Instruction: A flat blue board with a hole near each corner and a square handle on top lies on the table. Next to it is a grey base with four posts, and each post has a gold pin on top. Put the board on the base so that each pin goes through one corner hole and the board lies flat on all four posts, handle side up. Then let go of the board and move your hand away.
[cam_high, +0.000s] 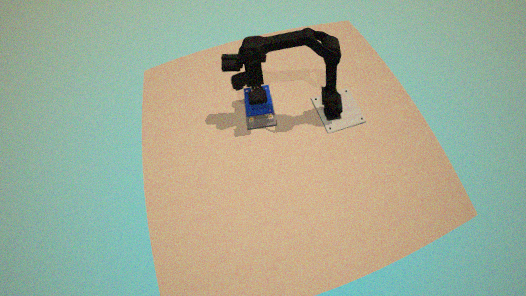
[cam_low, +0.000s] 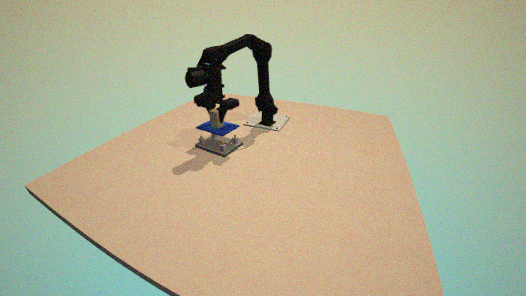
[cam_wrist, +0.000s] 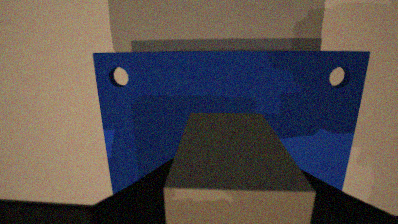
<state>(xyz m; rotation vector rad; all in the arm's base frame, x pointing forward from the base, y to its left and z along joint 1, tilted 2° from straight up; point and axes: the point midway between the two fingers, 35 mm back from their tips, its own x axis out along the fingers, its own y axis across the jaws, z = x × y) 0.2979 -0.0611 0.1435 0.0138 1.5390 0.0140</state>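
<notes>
My gripper tip is 10 cm above the grey base. Also, from my gripper tip: blue board right at my gripper tip.
</notes>
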